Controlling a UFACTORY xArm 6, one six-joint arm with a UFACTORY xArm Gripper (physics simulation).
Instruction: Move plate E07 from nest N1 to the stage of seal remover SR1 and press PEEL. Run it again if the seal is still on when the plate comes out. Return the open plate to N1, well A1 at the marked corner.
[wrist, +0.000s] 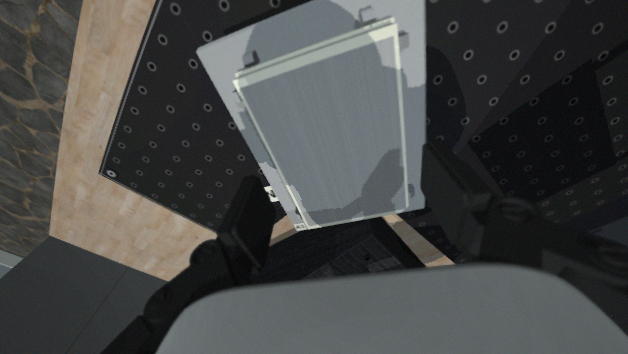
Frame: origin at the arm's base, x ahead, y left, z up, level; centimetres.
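Seen in the pictures: gripper, fingertip midpoint: (339, 180).
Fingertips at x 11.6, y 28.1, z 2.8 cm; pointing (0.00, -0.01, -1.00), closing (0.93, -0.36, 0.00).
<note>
Pixels of each thing's middle, then the offset from my fingertips to it. "spot": a spot on its surface instead. Level surfaces: height alone.
- microplate at the middle of its body: (338, 159) dx +0.0, dy -0.2, dz -2.4 cm
- grey nest at the middle of its body: (335, 132) dx +0.0, dy -0.2, dz -6.1 cm
- N1 label at a spot on its surface: (271, 194) spot: dx -11.0, dy -3.9, dz -9.1 cm
- small corner mark at the middle of its body: (300, 226) dx -7.5, dy -5.6, dz -4.0 cm
- black perforated board at its surface level: dz -9.1 cm
- wooden table at its surface level: dz -10.4 cm
A microplate (330, 125) with a pale rim and a smooth grey top face sits in the grey nest (300, 32), between small corner posts. I cannot read a plate name on it. The N1 label (271, 194) is partly hidden behind the left finger. A small corner mark (300, 227) shows at the nest's near left corner. My gripper (339, 180) is open and empty, one finger on each side of the near part of the plate in this view. Whether the fingers are down at plate height is hard to tell. The seal remover SR1 cannot be identified here.
The nest stands on a black perforated board (162, 125) with a wooden table (85, 150) along its left side. A dark ribbed object (360, 257) shows beyond the nest's near edge, partly behind the gripper body. A dark grey surface (75, 295) lies at lower left.
</note>
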